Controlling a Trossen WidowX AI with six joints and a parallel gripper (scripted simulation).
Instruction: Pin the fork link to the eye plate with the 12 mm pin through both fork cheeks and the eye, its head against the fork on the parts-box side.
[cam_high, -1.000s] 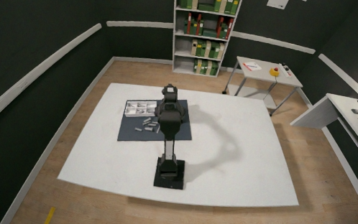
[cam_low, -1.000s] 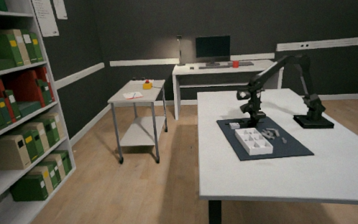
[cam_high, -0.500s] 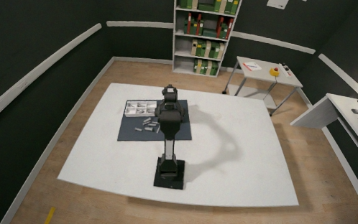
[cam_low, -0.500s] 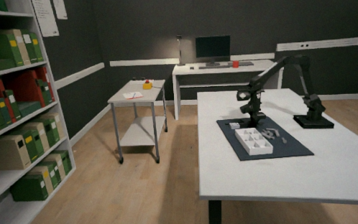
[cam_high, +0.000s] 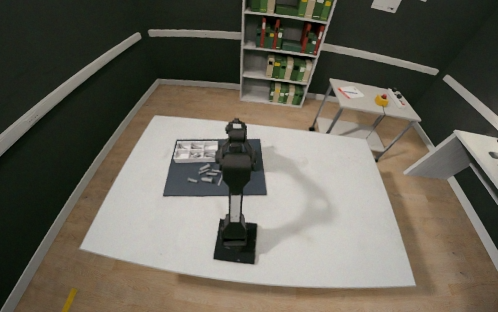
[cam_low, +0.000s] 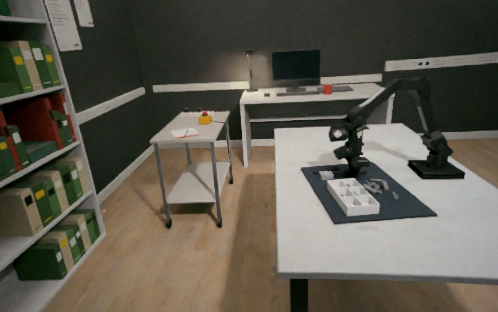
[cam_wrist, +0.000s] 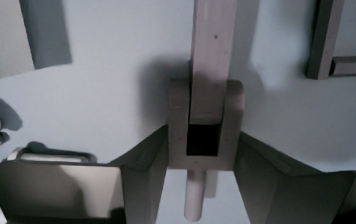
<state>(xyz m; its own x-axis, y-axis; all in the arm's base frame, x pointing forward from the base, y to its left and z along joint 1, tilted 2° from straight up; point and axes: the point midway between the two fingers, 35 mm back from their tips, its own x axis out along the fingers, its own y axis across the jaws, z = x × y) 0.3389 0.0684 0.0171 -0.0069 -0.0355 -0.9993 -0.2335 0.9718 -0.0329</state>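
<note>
Right now the eye plate is 40 mm ahead of my hand, 10 mm to the left of it and 30 mm below it. Also, from my hand: dark blue mat: 100 mm to the left, 50 mm below; grey block: 110 mm ahead, 30 mm to the left, 20 mm below; pin: 50 mm behind, 80 mm to the left, 30 mm below.
</note>
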